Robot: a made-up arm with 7 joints.
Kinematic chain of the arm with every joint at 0, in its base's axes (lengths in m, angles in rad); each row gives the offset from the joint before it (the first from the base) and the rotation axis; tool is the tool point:
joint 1: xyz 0 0 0.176 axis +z
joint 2: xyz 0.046 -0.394 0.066 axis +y
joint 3: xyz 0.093 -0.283 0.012 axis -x
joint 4: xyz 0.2 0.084 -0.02 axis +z
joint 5: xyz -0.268 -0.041 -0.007 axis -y
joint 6: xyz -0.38 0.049 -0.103 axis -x
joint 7: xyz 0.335 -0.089 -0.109 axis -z
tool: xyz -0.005 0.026 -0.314
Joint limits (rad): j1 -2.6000..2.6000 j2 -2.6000..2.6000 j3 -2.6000..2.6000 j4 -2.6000..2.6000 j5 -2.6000..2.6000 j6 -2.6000..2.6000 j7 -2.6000..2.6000
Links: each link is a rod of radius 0.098 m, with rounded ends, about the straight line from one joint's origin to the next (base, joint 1, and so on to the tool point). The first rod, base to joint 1, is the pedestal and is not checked.
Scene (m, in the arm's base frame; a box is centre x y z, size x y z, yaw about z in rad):
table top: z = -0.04
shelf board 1: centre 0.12 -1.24 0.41 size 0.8 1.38 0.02 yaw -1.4
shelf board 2: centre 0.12 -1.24 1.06 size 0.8 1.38 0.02 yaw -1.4
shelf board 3: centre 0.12 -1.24 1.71 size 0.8 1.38 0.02 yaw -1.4
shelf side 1: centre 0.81 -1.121 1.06 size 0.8 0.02 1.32 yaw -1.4
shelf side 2: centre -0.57 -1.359 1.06 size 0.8 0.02 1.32 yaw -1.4
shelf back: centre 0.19 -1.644 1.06 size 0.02 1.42 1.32 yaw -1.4
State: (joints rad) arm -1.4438 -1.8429 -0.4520 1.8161 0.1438 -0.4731 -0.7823
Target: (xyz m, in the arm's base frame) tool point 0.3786 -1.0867 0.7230
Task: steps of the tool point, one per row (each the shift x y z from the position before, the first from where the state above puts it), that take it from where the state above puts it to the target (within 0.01 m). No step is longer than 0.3 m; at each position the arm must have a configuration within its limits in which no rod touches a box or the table.
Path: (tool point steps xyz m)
1: 0.1999 -0.0059 0.0655
2: 0.1560 0.0604 0.0466
3: 0.0960 0.0952 0.0220
4: 0.1097 -0.0736 0.0089
5: 0.1319 -0.0423 -0.0067
6: 0.1452 -0.0046 -0.0246
7: 0.0890 -0.2662 0.0121
8: -0.0009 -0.2449 -0.0121

